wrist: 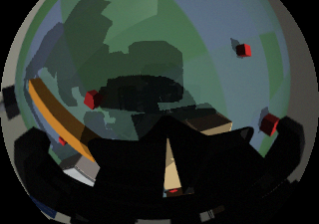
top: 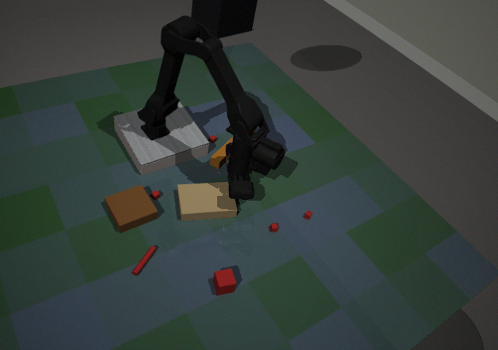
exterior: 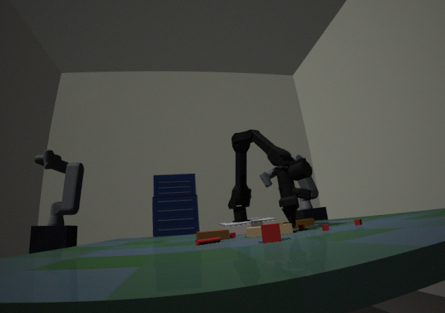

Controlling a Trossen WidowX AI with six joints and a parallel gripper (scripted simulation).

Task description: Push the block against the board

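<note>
Right now my gripper tip is 9 cm to the left of the tan flat slab and 1 cm past it. From my gripper tip the other things lie so: brown square block 27 cm to the right, 9 cm behind; then red rod 32 cm to the right, 5 cm ahead, 1 cm below; then long orange bar 15 cm behind, 12 cm to the left.
</note>
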